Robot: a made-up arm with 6 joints.
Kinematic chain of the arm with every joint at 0, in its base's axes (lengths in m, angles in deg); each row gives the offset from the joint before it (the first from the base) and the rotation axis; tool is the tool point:
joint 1: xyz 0 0 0.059 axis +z
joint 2: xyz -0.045 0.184 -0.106 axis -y
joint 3: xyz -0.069 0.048 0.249 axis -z
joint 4: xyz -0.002 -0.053 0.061 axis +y
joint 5: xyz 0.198 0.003 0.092 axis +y
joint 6: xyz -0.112 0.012 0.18 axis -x
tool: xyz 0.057 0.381 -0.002
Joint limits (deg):
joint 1: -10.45..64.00
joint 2: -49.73..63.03
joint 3: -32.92..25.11
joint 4: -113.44..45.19
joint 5: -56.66..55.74
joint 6: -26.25..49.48
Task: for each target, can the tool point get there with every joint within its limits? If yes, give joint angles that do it. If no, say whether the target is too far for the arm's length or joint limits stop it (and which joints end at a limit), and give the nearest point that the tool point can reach.
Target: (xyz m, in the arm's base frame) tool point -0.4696 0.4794 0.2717
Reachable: yes | joints 6.30 49.56 3.83 -35.43 18.00 27.11
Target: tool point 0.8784 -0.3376 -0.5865
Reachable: no: joint limits stop it (at a limit: joint 1, joint 2, joint 3, joint 5, joint 6) | nearest point 0.6267 0.1595 -0.2538 | short by 0.649 m
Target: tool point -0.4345 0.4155 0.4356
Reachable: yes | joints 50.13 -28.22 11.92 -54.40 -36.74 -2.97
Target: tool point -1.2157 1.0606 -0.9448
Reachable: no: too far | nearest point -0.7187 0.6088 -0.3332 | short by 0.908 m
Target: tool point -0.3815 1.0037 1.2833
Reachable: no: too far | nearest point -0.2451 0.6251 0.7567 | short by 0.663 m
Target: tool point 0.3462 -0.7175 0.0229
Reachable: no: joint limits stop it (at a limit: joint 1, joint 3, joint 4, joint 6) | nearest point -0.5303 -0.5784 0.0633 | short by 0.888 m
